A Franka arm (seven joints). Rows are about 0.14 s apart.
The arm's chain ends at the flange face. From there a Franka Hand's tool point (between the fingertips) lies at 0.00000 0.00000 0.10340 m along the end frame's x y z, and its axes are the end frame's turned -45 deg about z.
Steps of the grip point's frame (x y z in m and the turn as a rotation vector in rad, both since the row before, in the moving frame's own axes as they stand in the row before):
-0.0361 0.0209 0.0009 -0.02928 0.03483 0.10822
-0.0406 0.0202 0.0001 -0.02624 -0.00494 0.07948
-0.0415 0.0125 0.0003 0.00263 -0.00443 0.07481
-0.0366 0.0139 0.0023 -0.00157 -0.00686 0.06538
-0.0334 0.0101 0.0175 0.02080 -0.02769 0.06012
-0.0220 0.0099 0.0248 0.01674 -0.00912 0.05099
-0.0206 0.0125 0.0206 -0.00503 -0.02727 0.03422
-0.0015 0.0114 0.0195 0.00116 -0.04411 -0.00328
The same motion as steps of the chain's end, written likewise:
-0.0154 0.0405 0.0010 0.00392 0.04533 0.10822
-0.0159 0.0407 0.0001 -0.02205 0.01506 0.07948
-0.0200 0.0381 0.0003 -0.00127 -0.00499 0.07481
-0.0156 0.0351 0.0023 -0.00596 -0.00374 0.06538
-0.0129 0.0304 0.0176 -0.00487 -0.03429 0.06012
-0.0067 0.0232 0.0248 0.00539 -0.01829 0.05099
-0.0041 0.0211 0.0206 -0.02284 -0.01573 0.03422
0.0103 0.0060 0.0196 -0.03037 -0.03201 -0.00328

